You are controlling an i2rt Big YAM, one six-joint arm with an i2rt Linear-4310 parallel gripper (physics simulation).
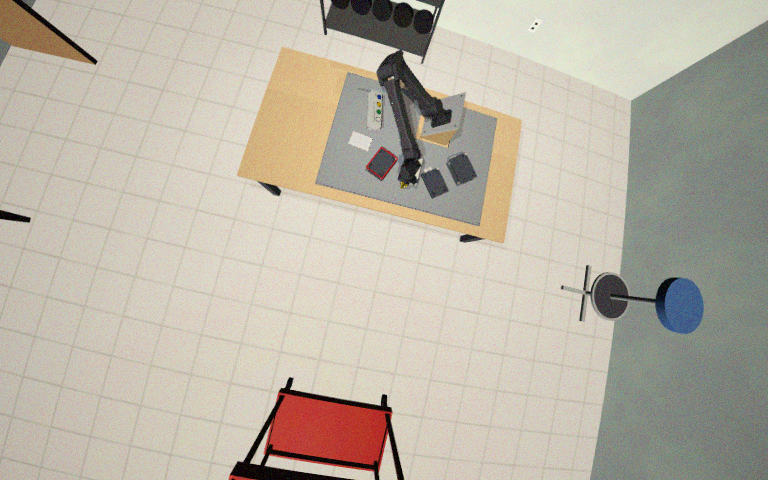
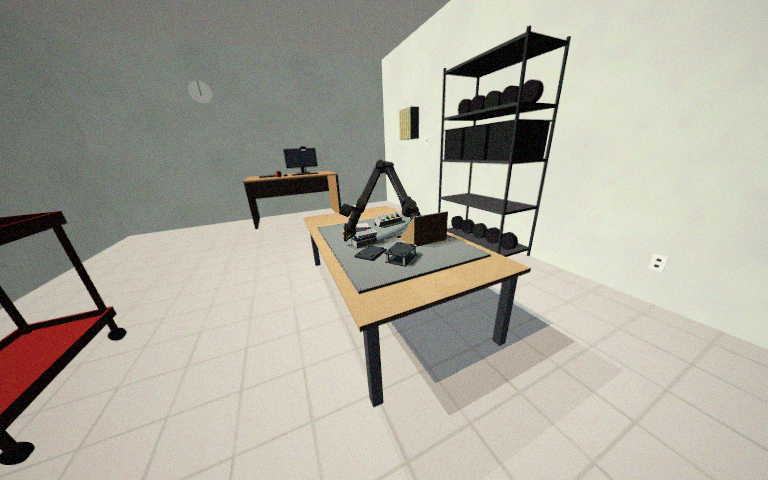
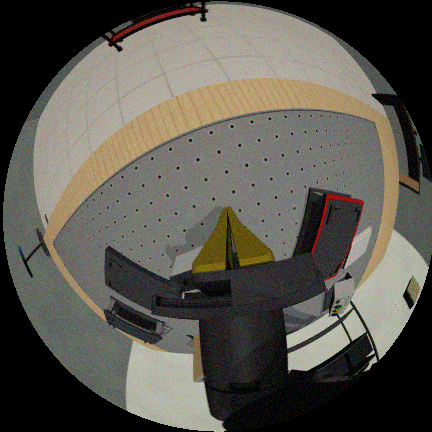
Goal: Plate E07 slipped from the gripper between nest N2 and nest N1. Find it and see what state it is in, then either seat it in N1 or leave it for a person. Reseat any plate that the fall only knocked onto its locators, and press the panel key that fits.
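Pixels of known places: gripper, between the fingertips: (image 1: 401,187) (image 2: 345,241) (image 3: 227,210); arm's base, origin of its link: (image 1: 441,119) (image 2: 418,224).
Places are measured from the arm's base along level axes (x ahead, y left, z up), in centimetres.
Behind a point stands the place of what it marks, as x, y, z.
Observation:
My gripper (image 1: 403,185) @(45.8, -16.4, -7.2) (image 2: 347,232) @(45.8, -16.4, -7.2) (image 3: 227,210) @(45.8, -16.4, -7.2) is shut and empty, its yellow fingertips together above the mat. Beside and behind it, a pale plate or nest (image 3: 186,262) @(41.5, -9.4, -7.2) is mostly hidden by the gripper body. A red-outlined dark nest (image 1: 381,163) @(33.9, -30.7, -6.2) (image 3: 341,230) @(36.0, -31.9, -6.2) lies to one side. On the other side are a flat dark piece (image 1: 434,182) @(37.1, 4.0, -8.7) (image 2: 370,252) @(37.8, 5.8, -8.7) (image 3: 135,277) @(40.3, 2.0, -8.7) and a dark piece raised on posts (image 1: 461,168) @(26.0, 18.3, -4.3) (image 2: 401,250) @(26.4, 21.8, -4.2) (image 3: 131,322). The key panel (image 1: 371,110) @(4.1, -42.8, -2.5) (image 3: 342,295) @(11.4, -37.7, -4.0) has blue, yellow and green keys. Labels N1, N2 and E07 are not readable.
A white card (image 1: 360,140) @(21.2, -45.9, -8.7) (image 3: 358,247) @(22.0, -45.1, -8.7) lies between the panel and red-outlined nest. An upright board (image 1: 459,107) @(-5.2, 7.4, 7.2) (image 2: 430,227) @(-2.3, 9.1, 0.0) with a wooden support stands near the arm's base. A shelf rack (image 2: 444,141) stands behind the table (image 1: 283,113) @(13.3, -95.7, -11.5) (image 2: 441,294) @(27.7, 56.2, -11.4).

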